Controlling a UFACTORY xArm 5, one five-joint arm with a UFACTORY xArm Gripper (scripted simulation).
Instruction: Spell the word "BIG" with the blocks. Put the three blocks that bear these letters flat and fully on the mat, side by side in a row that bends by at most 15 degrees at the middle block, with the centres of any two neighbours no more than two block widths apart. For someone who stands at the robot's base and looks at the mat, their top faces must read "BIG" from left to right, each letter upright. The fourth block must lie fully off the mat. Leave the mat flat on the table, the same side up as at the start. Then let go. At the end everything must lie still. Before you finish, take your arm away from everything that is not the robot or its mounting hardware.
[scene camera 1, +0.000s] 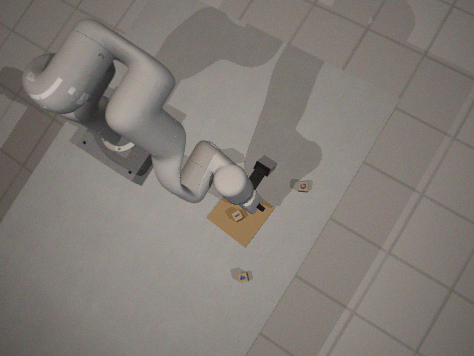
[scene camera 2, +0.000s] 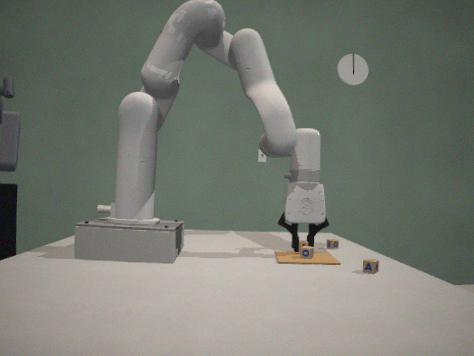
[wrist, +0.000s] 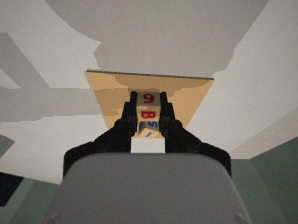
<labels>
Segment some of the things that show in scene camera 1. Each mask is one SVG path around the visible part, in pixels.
The gripper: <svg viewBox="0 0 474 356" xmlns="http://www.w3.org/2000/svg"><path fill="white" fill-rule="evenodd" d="M265 155L256 161L254 171L249 177L254 188L251 199L245 204L238 205L251 214L254 214L257 209L262 212L265 210L260 204L262 203L262 198L255 190L263 177L271 174L277 165L277 162Z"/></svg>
A mat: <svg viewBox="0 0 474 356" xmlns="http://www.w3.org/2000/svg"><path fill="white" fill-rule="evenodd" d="M222 197L207 218L246 248L275 207L262 199L260 204L265 210L262 212L257 209L254 214L251 214L240 206L229 203ZM237 210L240 210L244 216L244 219L239 222L236 222L232 216L232 213Z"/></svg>
</labels>
